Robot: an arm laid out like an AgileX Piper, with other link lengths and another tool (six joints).
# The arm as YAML. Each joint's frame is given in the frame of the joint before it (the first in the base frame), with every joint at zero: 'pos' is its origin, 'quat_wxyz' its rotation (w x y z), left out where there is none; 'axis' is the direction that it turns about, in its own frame. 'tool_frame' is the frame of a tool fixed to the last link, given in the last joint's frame.
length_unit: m
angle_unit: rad
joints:
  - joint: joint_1
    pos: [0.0, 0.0, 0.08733]
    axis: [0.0, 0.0, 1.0]
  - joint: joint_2
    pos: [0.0, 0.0, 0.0]
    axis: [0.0, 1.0, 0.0]
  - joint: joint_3
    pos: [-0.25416, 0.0, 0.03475]
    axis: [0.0, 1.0, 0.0]
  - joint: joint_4
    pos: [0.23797, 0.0, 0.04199]
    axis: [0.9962, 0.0, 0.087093]
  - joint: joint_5
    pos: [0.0, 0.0, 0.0]
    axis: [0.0, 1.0, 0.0]
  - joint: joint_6
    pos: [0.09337, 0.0, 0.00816]
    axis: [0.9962, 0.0, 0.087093]
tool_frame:
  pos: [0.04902, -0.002, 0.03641]
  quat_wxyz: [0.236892, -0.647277, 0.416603, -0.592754]
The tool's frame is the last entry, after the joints.
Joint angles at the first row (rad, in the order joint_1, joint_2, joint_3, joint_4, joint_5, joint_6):
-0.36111, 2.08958, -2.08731, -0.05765, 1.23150, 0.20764
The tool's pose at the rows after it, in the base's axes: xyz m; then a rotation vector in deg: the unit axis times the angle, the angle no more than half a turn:
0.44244 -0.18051 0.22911 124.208 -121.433 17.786
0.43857 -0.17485 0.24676 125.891 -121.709 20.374
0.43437 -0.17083 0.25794 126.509 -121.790 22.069
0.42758 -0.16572 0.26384 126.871 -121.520 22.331
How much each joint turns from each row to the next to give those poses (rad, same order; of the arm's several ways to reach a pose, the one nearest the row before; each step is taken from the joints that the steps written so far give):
0.00001, -0.03433, -0.00077, 0.02272, 0.00232, -0.01432
0.00214, -0.03705, -0.00137, 0.02009, 0.00223, -0.01171
0.00355, -0.03002, 0.00870, 0.00444, -0.00004, -0.00214
0.00529, -0.03773, 0.03480, 0.00002, -0.00003, 0.00000

